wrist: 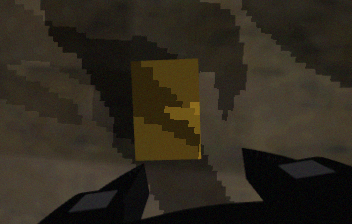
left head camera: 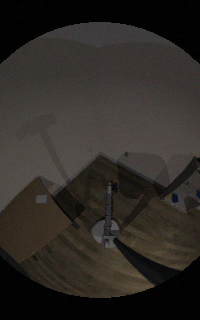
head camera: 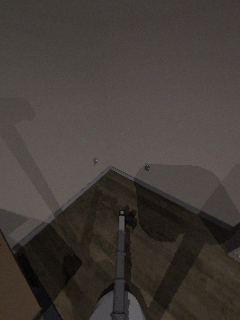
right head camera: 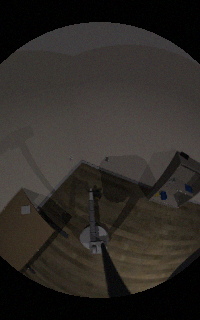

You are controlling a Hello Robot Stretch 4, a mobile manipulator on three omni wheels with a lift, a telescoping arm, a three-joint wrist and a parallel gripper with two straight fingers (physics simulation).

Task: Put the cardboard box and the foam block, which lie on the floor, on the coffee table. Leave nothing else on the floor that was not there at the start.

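Places are measured from the robot's base along level axes (x back, y down, z right), in centimetres.
Where they show: gripper, between the fingertips: (wrist: 195, 171) (left head camera: 112, 191) (head camera: 129, 227) (right head camera: 96, 197).
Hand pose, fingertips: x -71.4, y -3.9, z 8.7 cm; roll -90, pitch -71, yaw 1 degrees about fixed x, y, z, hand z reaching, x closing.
Observation:
After its pixels a point has its place.
A yellow rectangular block (wrist: 167, 90) @(y -1.7, x -78.3, z 9.8 cm) lies on the floor in the wrist view, its long sides nearly upright in the picture; a small yellow part of it (head camera: 128, 228) @(y 0.1, x -71.4, z 8.2 cm) shows below the gripper in the head camera view. I cannot tell from its look whether it is the foam block or the box. My gripper (wrist: 195, 171) @(y -3.9, x -71.4, z 8.7 cm) (head camera: 131, 220) (left head camera: 114, 187) (right head camera: 96, 192) is wide open and empty, above the floor, with the block ahead of the fingertips. A brown table (head camera: 10, 280) @(y -69.2, x -16.4, z -53.3 cm) (left head camera: 40, 227) @(y -69.2, x 8.6, z -65.6 cm) (right head camera: 25, 237) @(y -69.2, x 10.0, z -68.6 cm) stands at the left. No second floor object can be made out.
A white square (left head camera: 41, 199) @(y -70.2, x -22.2, z -73.7 cm) (right head camera: 25, 210) @(y -70.1, x -21.7, z -74.1 cm) lies on the brown table. Two walls meet in a corner beyond the gripper. A pale open unit at the right holds blue things (left head camera: 174, 198) @(y -7.5, x -45.9, z 145.3 cm) (right head camera: 163, 195) @(y -7.6, x -46.7, z 146.2 cm) and a yellow one. Broad shadows cross the floor and walls.

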